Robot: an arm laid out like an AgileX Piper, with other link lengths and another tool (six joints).
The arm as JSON. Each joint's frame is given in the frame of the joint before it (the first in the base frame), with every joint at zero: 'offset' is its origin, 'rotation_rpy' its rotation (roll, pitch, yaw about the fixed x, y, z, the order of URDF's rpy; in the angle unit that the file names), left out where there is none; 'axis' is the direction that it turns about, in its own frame. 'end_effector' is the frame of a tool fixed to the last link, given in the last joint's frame.
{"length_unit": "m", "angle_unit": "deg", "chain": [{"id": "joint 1", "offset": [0.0, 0.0, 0.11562], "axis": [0.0, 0.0, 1.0]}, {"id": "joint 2", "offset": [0.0, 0.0, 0.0], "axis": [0.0, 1.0, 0.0]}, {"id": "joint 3", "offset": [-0.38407, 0.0, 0.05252], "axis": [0.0, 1.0, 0.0]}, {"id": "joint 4", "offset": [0.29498, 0.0, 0.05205], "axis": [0.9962, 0.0, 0.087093]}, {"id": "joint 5", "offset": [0.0, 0.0, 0.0], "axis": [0.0, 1.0, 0.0]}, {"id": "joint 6", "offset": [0.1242, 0.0, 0.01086], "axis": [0.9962, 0.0, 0.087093]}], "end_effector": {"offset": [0.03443, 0.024, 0.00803], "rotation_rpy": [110.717, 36.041, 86.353]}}
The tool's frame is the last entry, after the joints.
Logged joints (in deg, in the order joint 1, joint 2, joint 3, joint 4, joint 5, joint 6), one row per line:
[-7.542, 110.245, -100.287, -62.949, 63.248, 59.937]
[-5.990, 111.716, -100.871, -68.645, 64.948, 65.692]
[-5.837, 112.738, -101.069, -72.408, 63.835, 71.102]
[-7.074, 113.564, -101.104, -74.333, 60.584, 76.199]
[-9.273, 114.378, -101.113, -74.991, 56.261, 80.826]
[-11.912, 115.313, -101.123, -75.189, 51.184, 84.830]
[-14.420, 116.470, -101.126, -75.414, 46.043, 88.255]
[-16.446, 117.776, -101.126, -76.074, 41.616, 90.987]
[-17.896, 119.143, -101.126, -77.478, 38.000, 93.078]
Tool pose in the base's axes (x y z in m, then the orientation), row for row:
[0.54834, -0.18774, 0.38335, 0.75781, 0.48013, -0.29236, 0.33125]
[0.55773, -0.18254, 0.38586, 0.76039, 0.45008, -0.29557, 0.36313]
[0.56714, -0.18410, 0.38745, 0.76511, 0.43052, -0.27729, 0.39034]
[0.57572, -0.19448, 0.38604, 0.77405, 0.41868, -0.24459, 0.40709]
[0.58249, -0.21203, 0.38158, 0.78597, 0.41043, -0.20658, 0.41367]
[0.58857, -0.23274, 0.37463, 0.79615, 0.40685, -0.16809, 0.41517]
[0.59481, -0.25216, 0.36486, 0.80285, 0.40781, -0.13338, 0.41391]
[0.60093, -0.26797, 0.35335, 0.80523, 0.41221, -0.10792, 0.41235]
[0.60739, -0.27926, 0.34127, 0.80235, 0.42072, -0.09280, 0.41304]
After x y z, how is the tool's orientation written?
As a quaternion, x y z w.
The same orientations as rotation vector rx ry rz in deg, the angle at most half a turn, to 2 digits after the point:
[113.49, 71.91, -43.79]
[112.14, 66.38, -43.59]
[111.40, 62.68, -40.37]
[111.83, 60.49, -35.34]
[113.20, 59.11, -29.75]
[114.59, 58.56, -24.19]
[115.62, 58.73, -19.21]
[116.05, 59.41, -15.55]
[115.60, 60.61, -13.37]

